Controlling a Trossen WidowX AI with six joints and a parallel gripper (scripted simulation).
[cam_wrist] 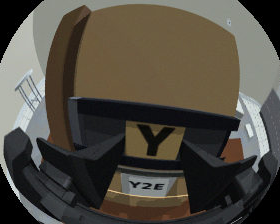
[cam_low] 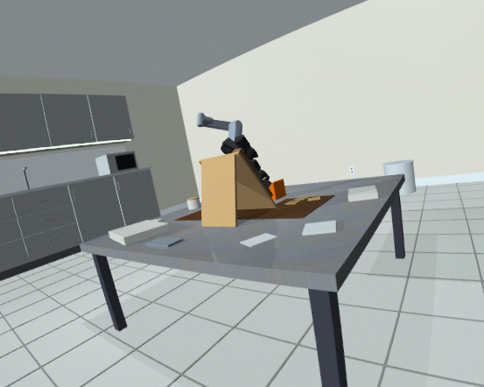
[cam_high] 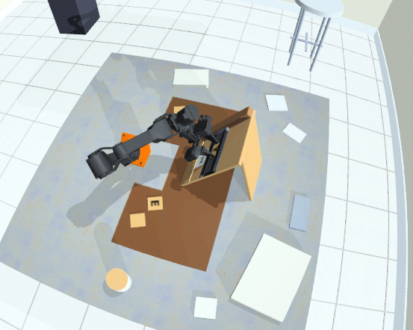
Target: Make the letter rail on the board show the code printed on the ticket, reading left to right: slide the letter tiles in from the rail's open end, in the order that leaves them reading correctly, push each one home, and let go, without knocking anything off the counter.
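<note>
Right now my gripper tip is 50 mm past the white ticket and 80 mm above it. The rest, counted from my gripper tip: grey card: 390 mm ahead, 110 mm to the right, 160 mm below; then white box: 300 mm ahead, 400 mm to the right, 150 mm below; then brown mat: 150 mm behind, 30 mm to the right, 170 mm below.
</note>
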